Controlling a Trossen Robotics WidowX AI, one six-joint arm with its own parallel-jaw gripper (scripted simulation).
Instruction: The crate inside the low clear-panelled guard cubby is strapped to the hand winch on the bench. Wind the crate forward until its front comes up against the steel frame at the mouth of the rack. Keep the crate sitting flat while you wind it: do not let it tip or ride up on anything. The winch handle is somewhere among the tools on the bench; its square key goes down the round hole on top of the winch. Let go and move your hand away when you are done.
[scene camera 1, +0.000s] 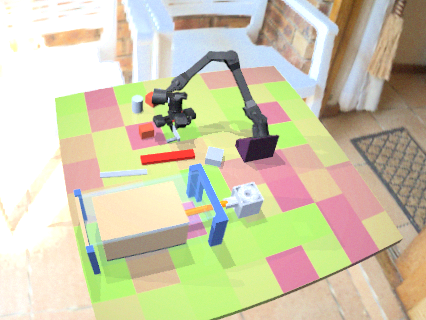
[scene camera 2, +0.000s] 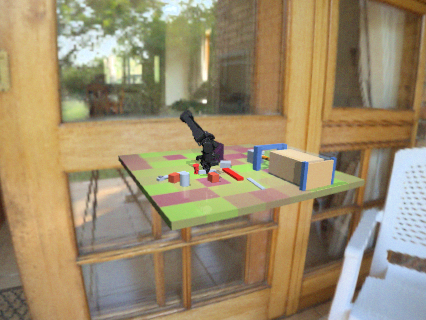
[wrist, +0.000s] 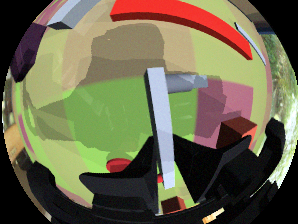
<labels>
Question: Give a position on a blue steel frame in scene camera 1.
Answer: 124, 223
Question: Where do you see a grey winch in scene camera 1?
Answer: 253, 203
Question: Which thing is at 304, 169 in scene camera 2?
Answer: A blue steel frame.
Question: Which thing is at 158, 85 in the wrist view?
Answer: A winch handle.
</labels>
